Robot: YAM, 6 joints.
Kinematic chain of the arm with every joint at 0, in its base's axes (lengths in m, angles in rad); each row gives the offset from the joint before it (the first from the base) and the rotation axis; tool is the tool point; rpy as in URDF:
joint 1: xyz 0 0 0.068 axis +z
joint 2: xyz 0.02 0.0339 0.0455 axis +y
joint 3: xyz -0.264 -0.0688 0 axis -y
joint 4: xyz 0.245 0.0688 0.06 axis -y
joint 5: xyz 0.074 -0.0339 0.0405 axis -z
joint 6: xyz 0.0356 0 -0.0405 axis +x
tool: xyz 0 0 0 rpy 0 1.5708 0
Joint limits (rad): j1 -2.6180..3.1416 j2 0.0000..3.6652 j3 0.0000..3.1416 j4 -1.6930..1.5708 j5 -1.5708..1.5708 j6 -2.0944..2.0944
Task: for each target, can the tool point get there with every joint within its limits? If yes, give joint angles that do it. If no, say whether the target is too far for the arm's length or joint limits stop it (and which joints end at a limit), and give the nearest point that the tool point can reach.
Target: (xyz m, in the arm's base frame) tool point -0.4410 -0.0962 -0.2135
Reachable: no: joint limits stop it (at a limit: joint 1) | nearest point -0.4410 -0.0356 -0.2135 | short by 0.061 m
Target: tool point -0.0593 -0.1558 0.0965
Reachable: yes | joints -2.0479 1.9414 0.7173 -1.3829 -0.5592 -1.1970
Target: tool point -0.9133 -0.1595 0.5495
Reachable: no: too far | nearest point -0.5802 -0.0131 0.3869 | short by 0.399 m
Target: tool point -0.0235 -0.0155 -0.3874
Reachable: no: joint limits stop it (at a limit: joint 2) | nearest point -0.0526 -0.0347 -0.3291 | short by 0.068 m
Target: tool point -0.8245 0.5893 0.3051
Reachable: no: too far | nearest point -0.5162 0.3690 0.2320 | short by 0.386 m
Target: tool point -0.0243 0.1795 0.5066
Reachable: yes | joints 1.8889 1.2272 1.8169 -1.0856 1.1876 0.6833
